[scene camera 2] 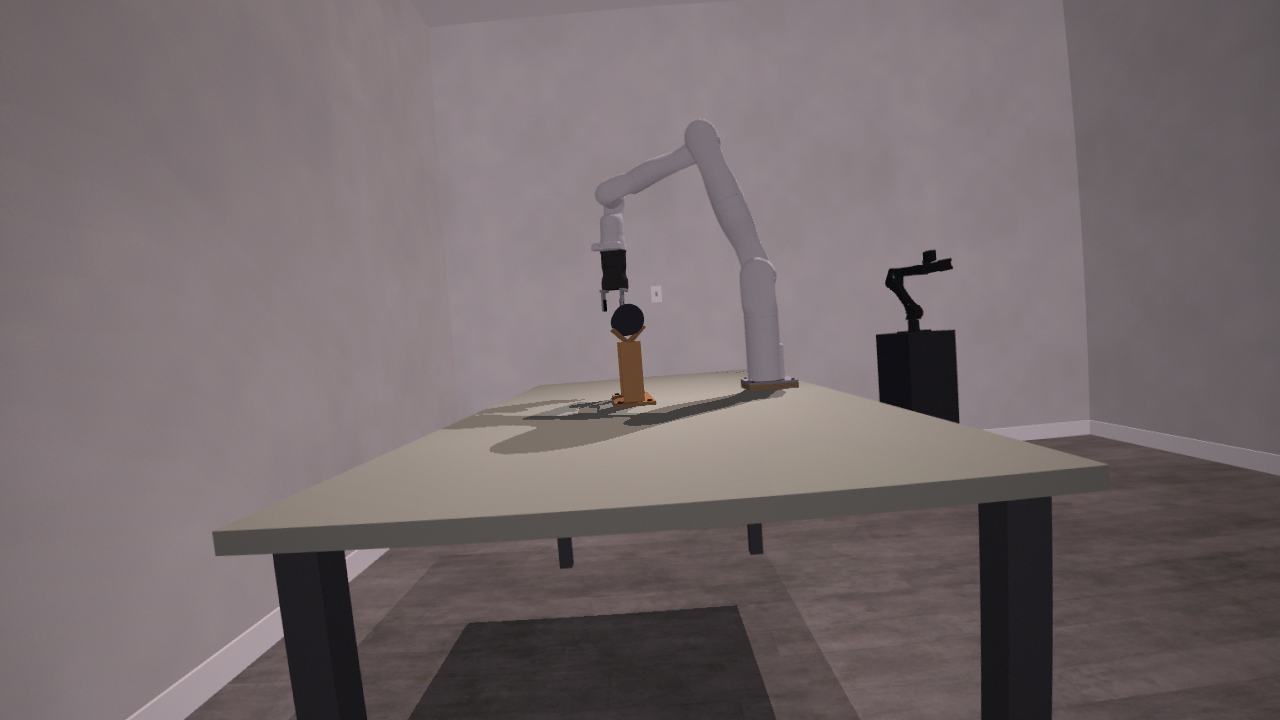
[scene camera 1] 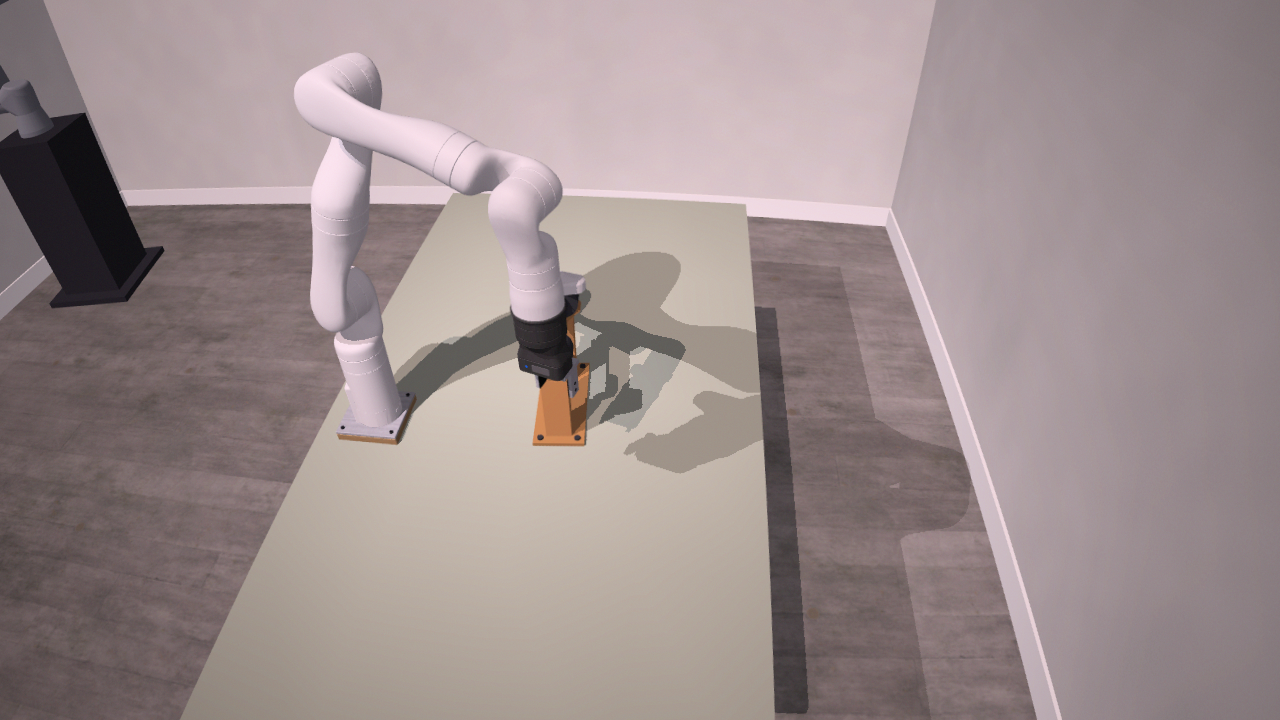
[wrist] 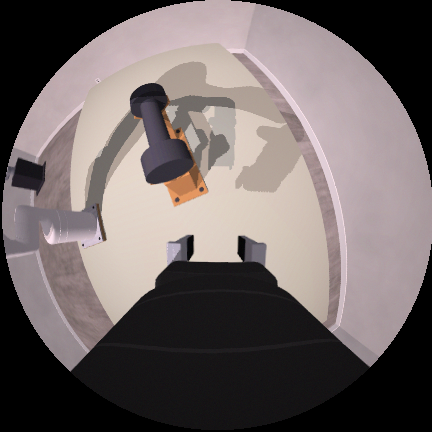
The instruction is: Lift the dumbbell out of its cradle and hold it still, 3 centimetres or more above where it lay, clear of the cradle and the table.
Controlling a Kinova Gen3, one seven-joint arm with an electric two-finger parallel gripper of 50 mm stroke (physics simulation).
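Frame: origin at the arm's base, x ahead, y left, z up, level; centimetres.
Seen in the pictures: gripper, fingertip midpoint: (scene camera 2: 613, 310) (scene camera 1: 557, 388) (wrist: 215, 244); arm's base at its link origin: (scene camera 2: 764, 379) (scene camera 1: 380, 411) (wrist: 88, 225).
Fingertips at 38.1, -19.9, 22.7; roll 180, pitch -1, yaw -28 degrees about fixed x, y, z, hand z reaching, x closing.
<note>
Offsets run from my fingertips to a thing's middle, as dx, dy, dz. Level surfaces: height alone.
The dark dumbbell {-0.6, +21.6, -4.1} (scene camera 2: 627, 319) (wrist: 156, 122) lies in the forked top of the orange cradle {-0.6, +21.6, -15.3} (scene camera 1: 558, 416) (scene camera 2: 630, 371) (wrist: 187, 187). In scene camera 1 the arm's end hides most or all of the dumbbell. My gripper (scene camera 1: 556, 385) (scene camera 2: 613, 304) (wrist: 215, 244) is open and empty, pointing down. In scene camera 2 its fingertips are slightly above and left of the visible round end weight, with the right finger close to that weight's top edge. In the wrist view the dumbbell is slanted, ahead and left of the fingers, not between them.
The cradle stands on the pale table {dz -24.9} (scene camera 1: 492, 582) (scene camera 2: 716, 465) (wrist: 140, 220). The arm's base plate (scene camera 1: 368, 433) (scene camera 2: 769, 384) is bolted near one long edge. Walls stand around the table. A black pedestal (scene camera 1: 71, 205) (scene camera 2: 917, 371) with another small arm stands off the table.
</note>
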